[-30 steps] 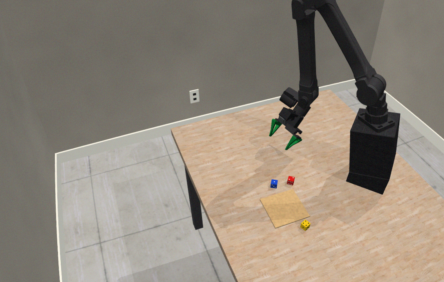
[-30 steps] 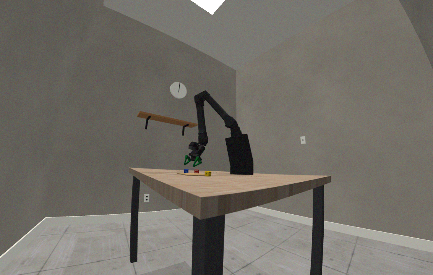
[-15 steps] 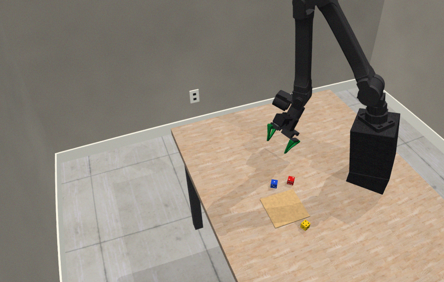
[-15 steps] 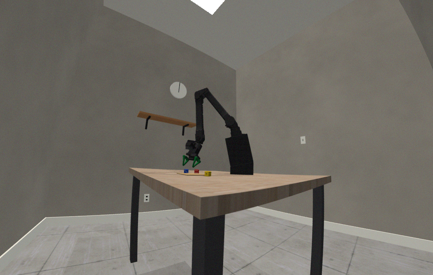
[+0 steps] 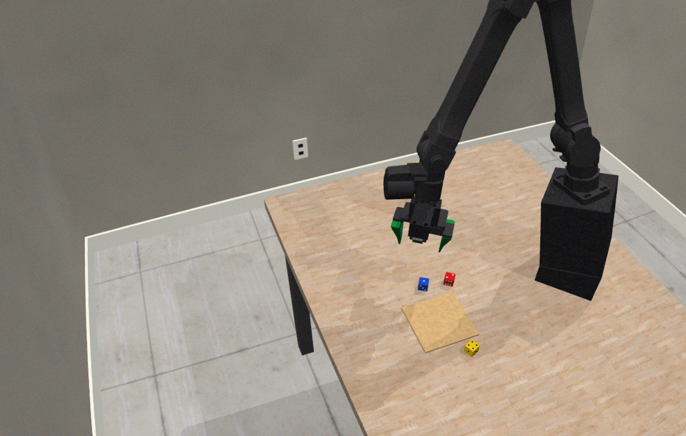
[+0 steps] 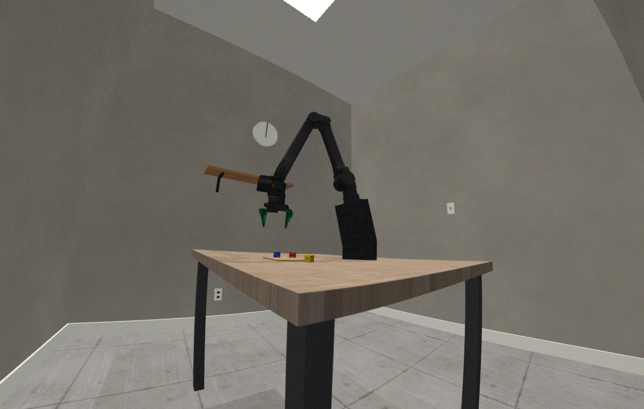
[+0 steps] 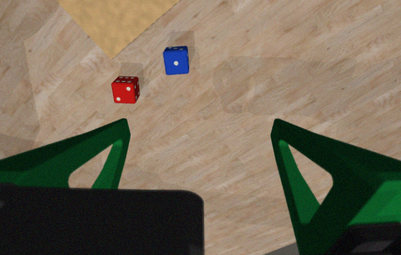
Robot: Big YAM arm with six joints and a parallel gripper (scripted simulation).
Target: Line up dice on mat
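Now: the blue die 12 cm below my hand, 3 cm to the left of it and 1 cm behind it. Also, from my hand: red die 12 cm below, 8 cm behind, 4 cm to the left; then tan mat 14 cm to the left, 13 cm below, 1 cm ahead; then yellow die 24 cm to the left, 12 cm below, 2 cm behind.
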